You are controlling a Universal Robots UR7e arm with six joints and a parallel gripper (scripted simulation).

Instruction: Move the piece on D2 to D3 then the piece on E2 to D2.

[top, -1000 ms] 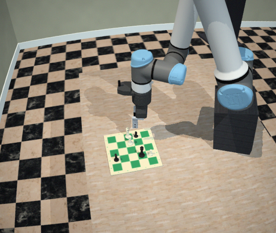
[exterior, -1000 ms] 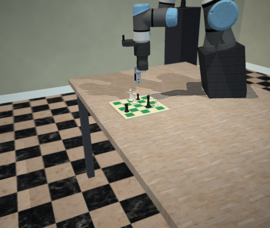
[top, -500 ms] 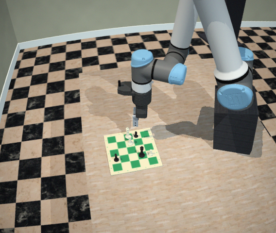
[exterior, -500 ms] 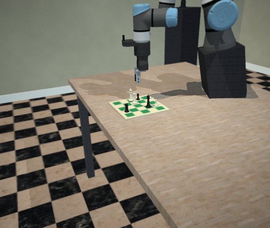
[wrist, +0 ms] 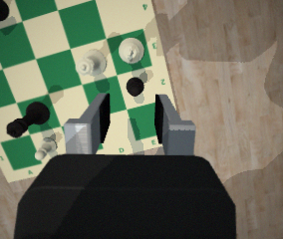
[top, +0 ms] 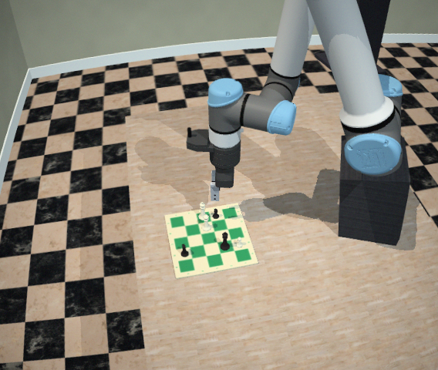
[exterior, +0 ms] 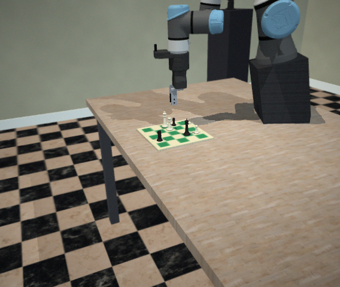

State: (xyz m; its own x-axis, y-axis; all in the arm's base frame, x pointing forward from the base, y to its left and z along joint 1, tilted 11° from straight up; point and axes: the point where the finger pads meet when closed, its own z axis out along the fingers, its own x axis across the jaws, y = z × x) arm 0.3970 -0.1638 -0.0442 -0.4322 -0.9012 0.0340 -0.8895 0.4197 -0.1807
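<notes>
Right now my hand is 3 cm short of the tall white piece, 1 cm to the left of it and 8 cm above it. Also, from my hand: black pawn: 10 cm below; green-and-cream board: 5 cm ahead, 6 cm to the left, 11 cm below; small white piece: 2 cm behind, 12 cm to the left, 10 cm below.
</notes>
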